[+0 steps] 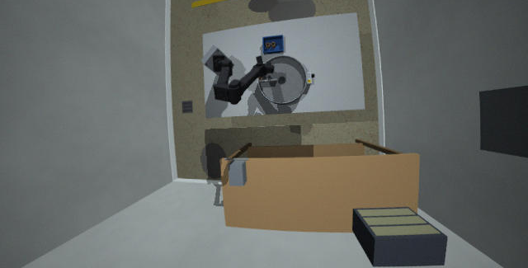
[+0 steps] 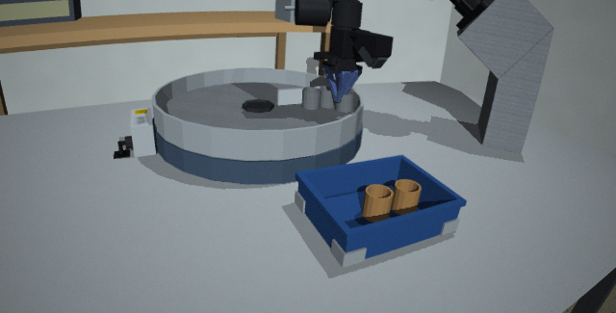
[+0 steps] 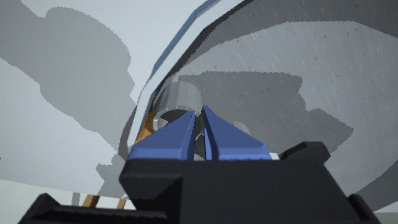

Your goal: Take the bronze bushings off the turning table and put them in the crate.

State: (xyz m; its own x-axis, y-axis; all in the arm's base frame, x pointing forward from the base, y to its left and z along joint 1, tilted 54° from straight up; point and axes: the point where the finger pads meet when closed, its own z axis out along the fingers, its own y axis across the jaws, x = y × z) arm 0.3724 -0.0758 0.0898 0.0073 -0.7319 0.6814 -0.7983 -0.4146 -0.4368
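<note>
My gripper is now 140 mm short of the turning table, 90 mm to the left of it and 30 mm above it. Round my hand: crate (260 mm to the left, 140 mm ahead, 60 mm below).
</note>
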